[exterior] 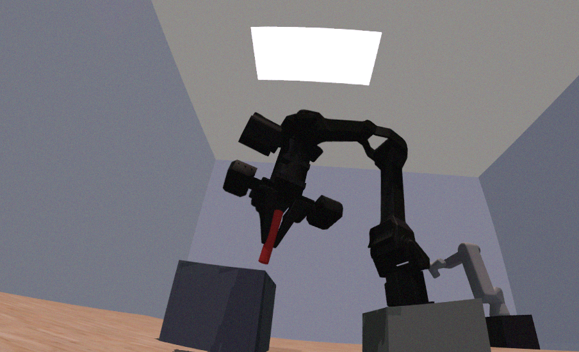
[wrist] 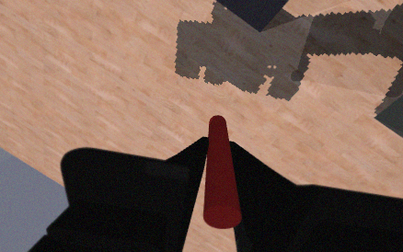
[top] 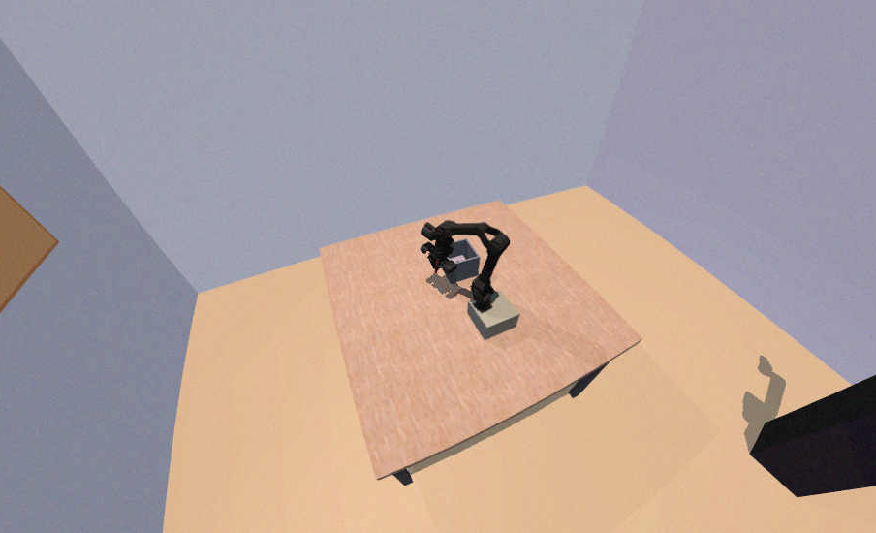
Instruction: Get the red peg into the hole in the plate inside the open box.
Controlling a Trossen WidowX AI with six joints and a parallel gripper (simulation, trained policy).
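Now: gripper tip 60 mm short of the grey plate, 180 mm to the left of it and 110 mm above it. Round my gripper tip: red peg (10 mm to the right, 20 mm above).
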